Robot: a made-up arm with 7 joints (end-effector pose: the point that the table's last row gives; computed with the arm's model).
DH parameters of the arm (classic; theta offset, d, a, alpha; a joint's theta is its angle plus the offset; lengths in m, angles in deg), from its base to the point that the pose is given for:
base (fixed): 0 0 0 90
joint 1: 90 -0.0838 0 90
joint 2: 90 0 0 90
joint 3: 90 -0.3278 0 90
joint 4: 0 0 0 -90
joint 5: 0 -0.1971 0 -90
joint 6: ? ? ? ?
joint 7: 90 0 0 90
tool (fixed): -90 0 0 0
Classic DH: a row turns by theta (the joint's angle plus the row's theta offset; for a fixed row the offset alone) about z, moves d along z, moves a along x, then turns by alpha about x.
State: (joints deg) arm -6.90 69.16 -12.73 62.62 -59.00 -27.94 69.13
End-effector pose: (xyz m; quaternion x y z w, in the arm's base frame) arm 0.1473 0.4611 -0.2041 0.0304 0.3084 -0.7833 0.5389
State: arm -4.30 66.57 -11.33 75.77 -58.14 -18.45 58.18
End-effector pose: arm 0.1730 0.4141 -0.1976 0.1780 0.1418 -0.8162 0.5311
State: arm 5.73 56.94 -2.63 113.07 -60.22 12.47 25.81
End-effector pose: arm 0.1946 0.2893 -0.1249 0.5924 -0.3671 -0.5994 0.3937
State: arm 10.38 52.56 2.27 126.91 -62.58 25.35 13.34
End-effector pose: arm 0.1769 0.2539 -0.0920 0.7073 -0.5137 -0.3877 0.2923
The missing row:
joint 6: -90 0 0 90
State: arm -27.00 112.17 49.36 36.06 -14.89 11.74 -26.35
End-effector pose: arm 0.1878 0.5017 0.2021 0.9165 -0.2688 -0.1138 0.2736
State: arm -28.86 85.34 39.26 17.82 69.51 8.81 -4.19
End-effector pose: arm 0.0391 0.6006 -0.0259 0.4629 -0.4582 0.4361 0.6210
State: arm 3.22 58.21 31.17 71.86 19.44 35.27 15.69
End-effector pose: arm 0.1669 0.4657 -0.1134 0.2703 -0.4997 0.0847 0.8185
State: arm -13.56 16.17 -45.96 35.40 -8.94 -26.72 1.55
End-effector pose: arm -0.0382 0.1410 -0.4969 -0.1528 -0.3135 -0.4586 0.8174
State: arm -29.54 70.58 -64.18 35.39 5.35 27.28 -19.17
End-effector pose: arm -0.0846 0.5103 -0.2501 0.4316 0.3337 -0.5966 0.5886
